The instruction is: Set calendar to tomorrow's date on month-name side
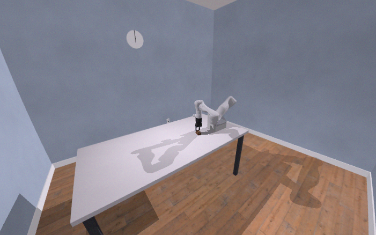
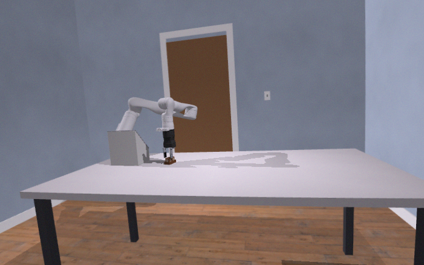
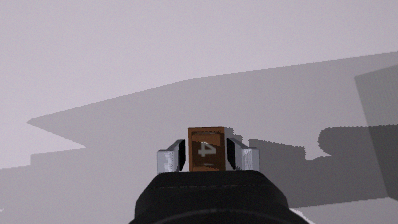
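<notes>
Now: hand 30 mm above the brown cube.
</notes>
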